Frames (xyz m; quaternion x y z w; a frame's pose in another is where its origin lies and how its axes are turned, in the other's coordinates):
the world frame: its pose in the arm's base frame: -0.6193 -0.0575 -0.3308 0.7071 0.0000 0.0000 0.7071
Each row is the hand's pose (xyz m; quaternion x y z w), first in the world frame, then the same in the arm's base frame.
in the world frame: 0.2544 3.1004 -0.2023 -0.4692 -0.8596 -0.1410 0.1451
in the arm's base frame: -0.3649 0.1448 2.7696 -0.2292 -0.5081 -0.7075 0.4344
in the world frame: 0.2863 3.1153 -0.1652 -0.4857 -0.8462 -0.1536 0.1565
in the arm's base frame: -0.3330 0.1077 2.7845 -0.2328 -0.4897 -0.7069 0.4541
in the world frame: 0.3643 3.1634 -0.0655 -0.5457 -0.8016 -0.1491 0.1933
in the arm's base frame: -0.2550 0.0080 2.8326 -0.2492 -0.4614 -0.6723 0.5226
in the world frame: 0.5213 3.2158 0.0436 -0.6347 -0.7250 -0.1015 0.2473
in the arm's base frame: -0.0980 -0.1011 2.8850 -0.2739 -0.4409 -0.5844 0.6237
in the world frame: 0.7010 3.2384 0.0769 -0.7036 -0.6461 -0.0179 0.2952
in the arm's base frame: 0.0817 -0.1344 2.9076 -0.2888 -0.4442 -0.4695 0.7063
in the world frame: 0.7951 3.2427 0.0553 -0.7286 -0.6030 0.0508 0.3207
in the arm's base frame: 0.1758 -0.1128 2.9119 -0.2884 -0.4623 -0.3905 0.7420
